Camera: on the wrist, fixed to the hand. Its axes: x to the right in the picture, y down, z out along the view.
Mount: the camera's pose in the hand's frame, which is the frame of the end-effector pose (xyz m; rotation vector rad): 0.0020 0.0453 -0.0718 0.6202 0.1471 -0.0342
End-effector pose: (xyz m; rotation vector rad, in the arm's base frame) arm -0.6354 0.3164 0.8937 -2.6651 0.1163 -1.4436
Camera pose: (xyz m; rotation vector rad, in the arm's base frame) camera -0.6952 0.2670 0.9284 -2.0696 -0.3156 -1.3939
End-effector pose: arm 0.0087 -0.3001 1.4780 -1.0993 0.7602 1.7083
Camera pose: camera -0.0097 -0.3772 1.4476 -0.7947 1.2506 1.2358
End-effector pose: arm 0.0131 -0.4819 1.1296 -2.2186 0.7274 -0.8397
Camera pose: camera -0.0493 -0.5387 1.1394 -1.6300 0.4158 -1.0818
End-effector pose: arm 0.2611 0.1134 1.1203 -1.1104 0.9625 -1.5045
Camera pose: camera 0.2032 0.1055 1.0587 -0.5764 0.5069 -1.7646
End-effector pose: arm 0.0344 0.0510 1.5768 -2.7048 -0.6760 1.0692
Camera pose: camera 0.1005 0.0133 1.6146 -2.1942 -0.2949 0.8747
